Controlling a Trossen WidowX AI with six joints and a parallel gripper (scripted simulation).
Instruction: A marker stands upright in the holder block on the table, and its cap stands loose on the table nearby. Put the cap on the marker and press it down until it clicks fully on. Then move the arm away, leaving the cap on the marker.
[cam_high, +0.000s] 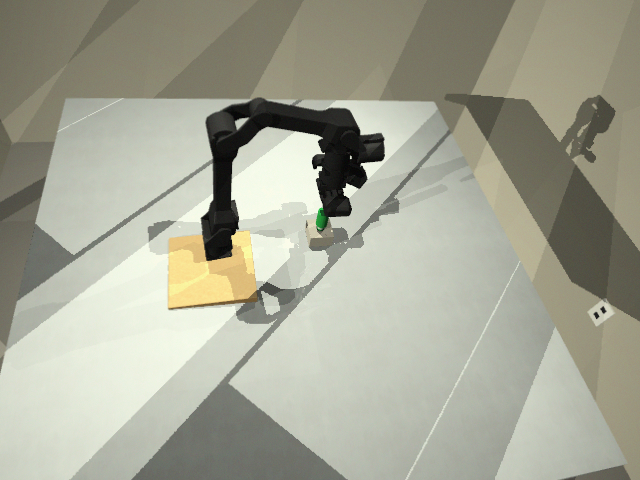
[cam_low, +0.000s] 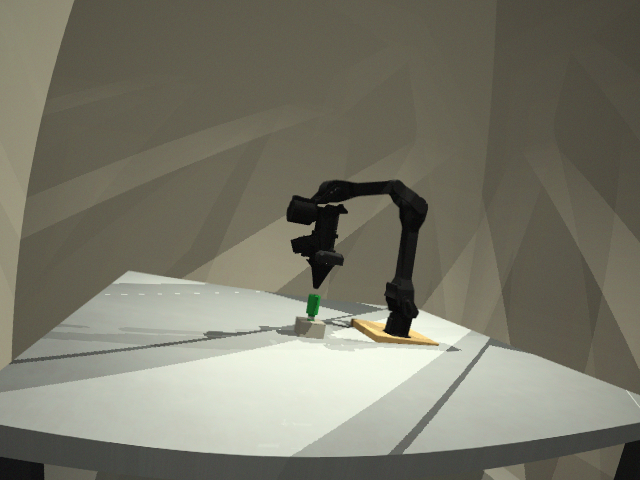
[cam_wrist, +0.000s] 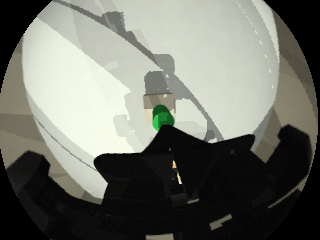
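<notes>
My gripper tip is 40 mm above the green cap. The rest, counted from my gripper tip: holder block: 100 mm below.
</notes>
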